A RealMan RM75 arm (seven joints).
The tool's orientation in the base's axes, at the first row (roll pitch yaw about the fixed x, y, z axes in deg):
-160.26 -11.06 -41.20
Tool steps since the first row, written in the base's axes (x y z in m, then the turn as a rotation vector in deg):
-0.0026 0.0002 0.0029 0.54 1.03 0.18
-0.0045 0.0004 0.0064 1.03 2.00 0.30
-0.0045 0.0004 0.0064 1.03 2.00 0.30
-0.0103 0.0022 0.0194 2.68 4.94 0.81
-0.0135 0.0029 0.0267 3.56 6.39 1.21
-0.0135 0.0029 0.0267 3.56 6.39 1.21
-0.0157 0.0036 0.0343 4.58 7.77 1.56
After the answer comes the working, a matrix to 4 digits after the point.
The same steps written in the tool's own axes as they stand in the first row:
-0.0015 0.0004 -0.0036 -0.23 -1.14 0.17
-0.0024 0.0001 -0.0075 -0.47 -2.19 0.36
-0.0024 0.0001 -0.0075 -0.47 -2.19 0.36
-0.0053 -0.0022 -0.0213 -1.06 -5.51 0.88
-0.0067 -0.0033 -0.0291 -1.27 -7.23 1.02
-0.0067 -0.0033 -0.0291 -1.27 -7.23 1.02
-0.0073 -0.0051 -0.0368 -1.34 -8.97 1.25

The tool's axes in the first row as the columns of a matrix, in the base's axes (rounded; the answer above uses it unrounded):
0.7384 -0.5712 0.3583
-0.6465 -0.7509 0.1352
0.1918 -0.3315 -0.9238

